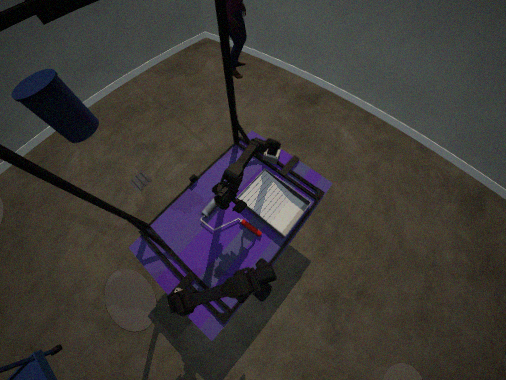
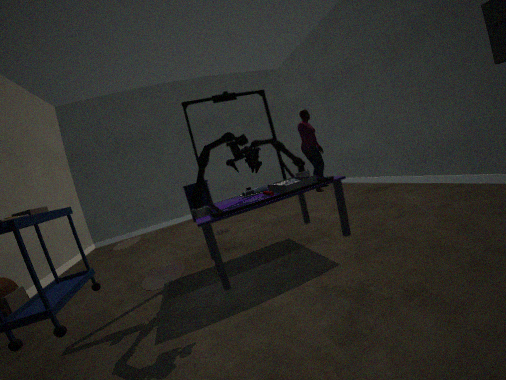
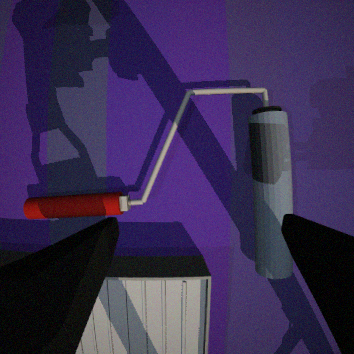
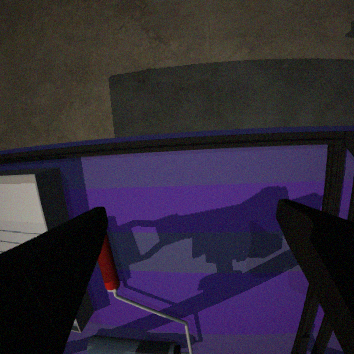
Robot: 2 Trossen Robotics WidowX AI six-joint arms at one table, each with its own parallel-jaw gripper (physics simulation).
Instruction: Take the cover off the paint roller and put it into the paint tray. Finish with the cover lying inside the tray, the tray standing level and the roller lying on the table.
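Frame: origin at the left arm's base, x ahead, y left, z up, level; centimetres.
Seen in the pictures: left gripper, fingertip midpoint: (image 2: pixel 254 173) (image 3: pixel 200 224); right gripper, fingertip midpoint: (image 2: pixel 244 170) (image 4: pixel 191 211); left arm's base, link origin: (image 1: pixel 272 151) (image 2: pixel 302 171); right arm's base, link origin: (image 2: pixel 199 207).
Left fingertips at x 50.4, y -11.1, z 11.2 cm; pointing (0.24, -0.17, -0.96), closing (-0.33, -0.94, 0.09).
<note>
Offsets run from my left fingertips to a thing's top centre. "spot": to the spot under its first point. Level surfaces: height alone.
The paint roller lies on the table; its red handle @[spot: dx +3.3, dy +14.9, dz -16.7 cm] (image 1: pixel 251 227) (image 2: pixel 268 192) (image 3: pixel 72 206) (image 4: pixel 108 265) joins a bent pale wire @[spot: dx +5.9, dy -0.2, dz -17.5 cm] (image 3: pixel 165 150). The blue-grey cover @[dx -5.3, dy -12.3, dz -14.7 cm] (image 1: pixel 208 207) (image 3: pixel 274 200) (image 4: pixel 130 345) is on the roller, with a black cap at the wire end. The white-floored, dark-walled paint tray @[dx -17.2, dy +22.7, dz -13.6 cm] (image 1: pixel 287 215) (image 2: pixel 287 184) (image 3: pixel 155 267) (image 4: pixel 50 200) stands level beside the roller and is empty. My left gripper (image 3: pixel 200 224) is open above the roller and the tray's near corner. My right gripper (image 4: pixel 191 211) is open and high near the table edge, apart from roller and tray.
Dark frame rails (image 1: pixel 175 260) (image 4: pixel 336 180) run along the purple table @[dz -20.0 cm] (image 1: pixel 192 240), and tall posts (image 1: pixel 231 95) rise from it. A blue cylinder (image 1: pixel 60 107), a person (image 1: pixel 237 35) (image 2: pixel 310 140) and a blue cart (image 2: pixel 70 287) are away from the table.
</note>
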